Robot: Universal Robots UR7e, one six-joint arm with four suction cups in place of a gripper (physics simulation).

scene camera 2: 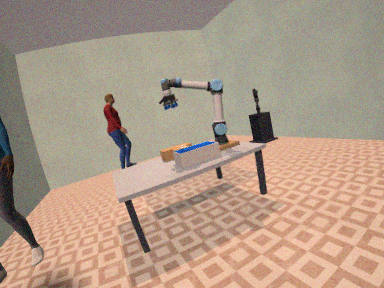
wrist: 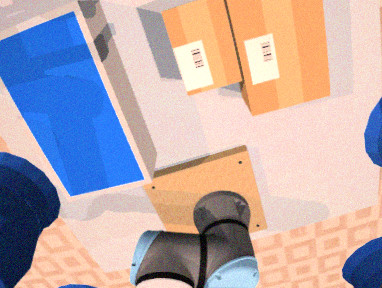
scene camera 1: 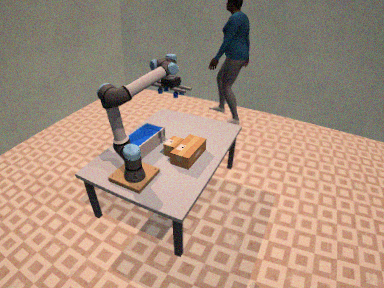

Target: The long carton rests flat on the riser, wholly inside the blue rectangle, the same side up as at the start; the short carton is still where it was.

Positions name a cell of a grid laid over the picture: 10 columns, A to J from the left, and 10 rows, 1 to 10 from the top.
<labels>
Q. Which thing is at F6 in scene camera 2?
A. A riser.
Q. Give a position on a riser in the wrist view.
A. At B4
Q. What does the short carton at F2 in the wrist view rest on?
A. The table.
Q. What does the long carton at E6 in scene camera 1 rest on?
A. The table.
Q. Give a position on my suction head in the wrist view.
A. A8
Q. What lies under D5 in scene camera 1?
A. A riser.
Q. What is my suction head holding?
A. Nothing.
</labels>
